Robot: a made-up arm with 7 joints. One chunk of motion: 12 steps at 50 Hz.
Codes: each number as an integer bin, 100 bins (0 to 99) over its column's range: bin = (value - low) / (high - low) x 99, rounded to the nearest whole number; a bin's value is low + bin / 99 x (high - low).
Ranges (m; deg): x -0.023..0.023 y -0.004..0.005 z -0.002..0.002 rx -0.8..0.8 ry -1.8..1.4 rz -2..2
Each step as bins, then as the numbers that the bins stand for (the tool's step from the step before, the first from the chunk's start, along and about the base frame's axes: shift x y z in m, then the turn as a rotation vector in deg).
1 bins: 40 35 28 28 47 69
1 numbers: -0.00441 -0.00082 -0.00087 -0.347 -0.281 0.788
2 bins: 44 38 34 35 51 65
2 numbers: -0.00256 -0.00055 -0.00063 -0.234 -0.152 0.626
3 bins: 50 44 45 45 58 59
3 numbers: 0.00023 0.00000 -0.00018 -0.073 0.075 0.384
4 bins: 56 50 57 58 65 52
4 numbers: 0.00302 0.00055 0.00030 0.137 0.301 0.101
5 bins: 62 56 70 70 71 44
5 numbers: 0.00581 0.00109 0.00083 0.331 0.495 -0.222
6 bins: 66 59 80 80 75 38
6 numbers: 0.00767 0.00136 0.00123 0.493 0.624 -0.465
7 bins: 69 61 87 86 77 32
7 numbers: 0.00906 0.00155 0.00152 0.590 0.689 -0.707
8 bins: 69 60 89 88 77 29
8 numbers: 0.00906 0.00145 0.00160 0.622 0.689 -0.828
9 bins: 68 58 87 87 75 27
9 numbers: 0.00860 0.00127 0.00152 0.606 0.624 -0.909
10 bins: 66 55 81 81 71 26
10 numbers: 0.00767 0.00100 0.00127 0.509 0.495 -0.949
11 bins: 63 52 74 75 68 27
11 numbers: 0.00627 0.00073 0.00099 0.412 0.398 -0.909
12 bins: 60 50 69 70 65 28
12 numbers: 0.00488 0.00055 0.00079 0.331 0.301 -0.869
